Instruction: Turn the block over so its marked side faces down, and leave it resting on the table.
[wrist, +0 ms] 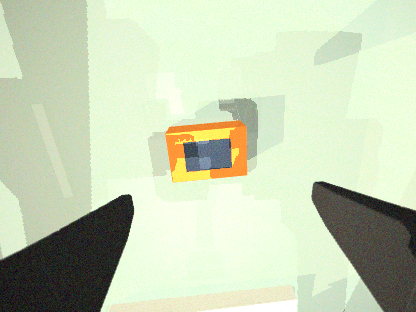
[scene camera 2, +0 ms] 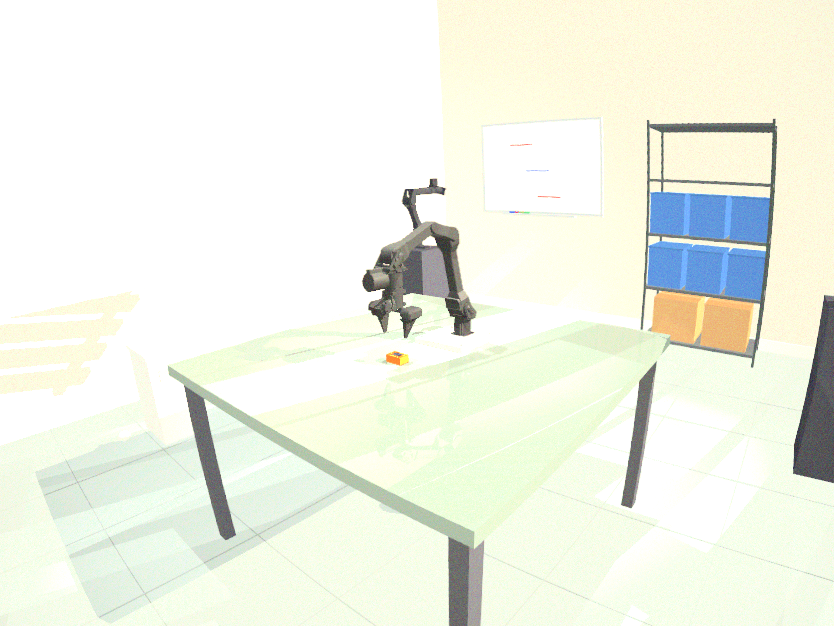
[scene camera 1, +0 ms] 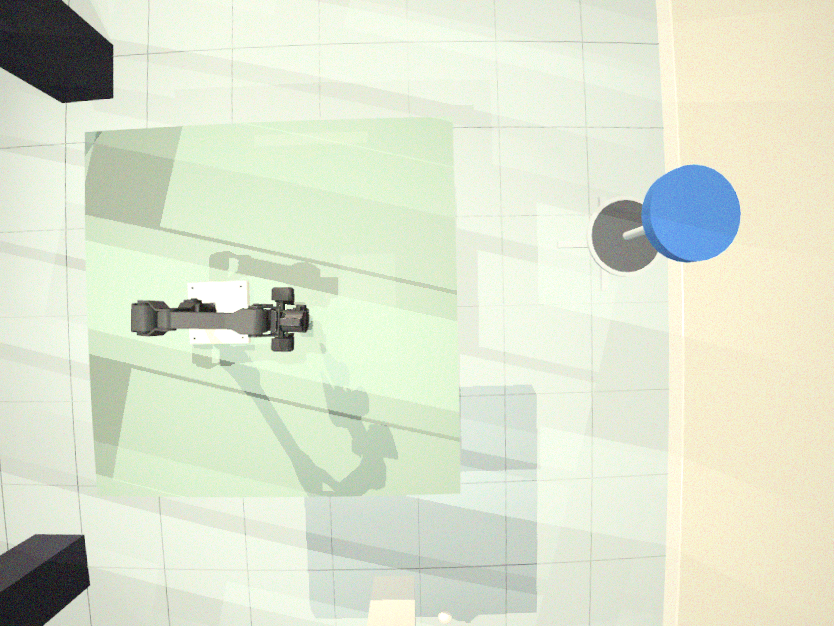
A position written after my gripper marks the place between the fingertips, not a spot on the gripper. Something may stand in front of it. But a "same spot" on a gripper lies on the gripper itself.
my gripper: wrist; scene camera 2; scene camera 1 292,318
same spot on my gripper: (wrist: 80,260) = (scene camera 2: 403,327)
